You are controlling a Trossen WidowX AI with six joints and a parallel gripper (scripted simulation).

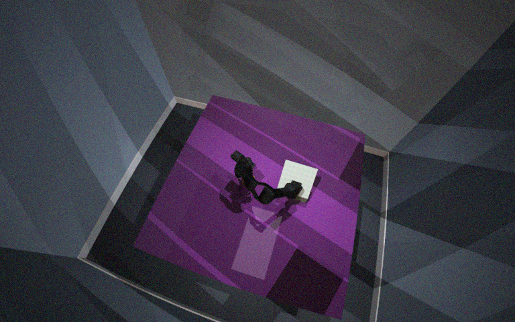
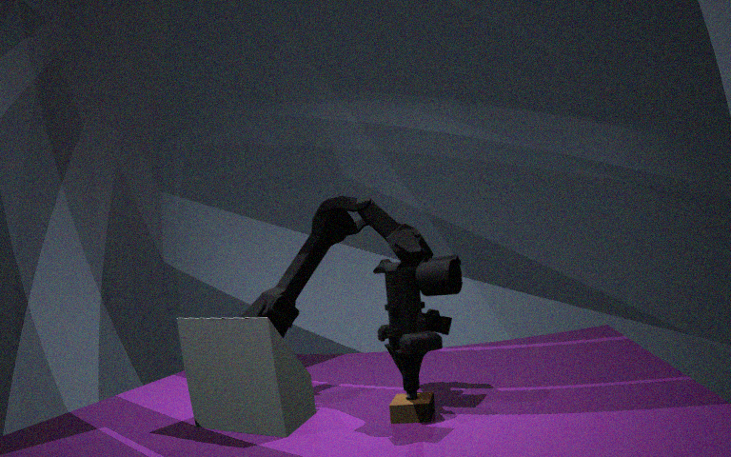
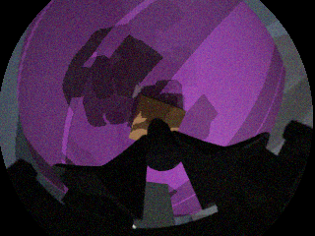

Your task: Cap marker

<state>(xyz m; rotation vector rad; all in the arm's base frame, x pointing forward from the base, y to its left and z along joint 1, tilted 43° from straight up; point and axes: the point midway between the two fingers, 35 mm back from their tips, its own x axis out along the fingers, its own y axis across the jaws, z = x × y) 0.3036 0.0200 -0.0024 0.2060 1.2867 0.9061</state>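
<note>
My gripper tip is now 1 cm below the dark cap. The rest, counted from my gripper tip: orange holder block: 5 cm below.
</note>
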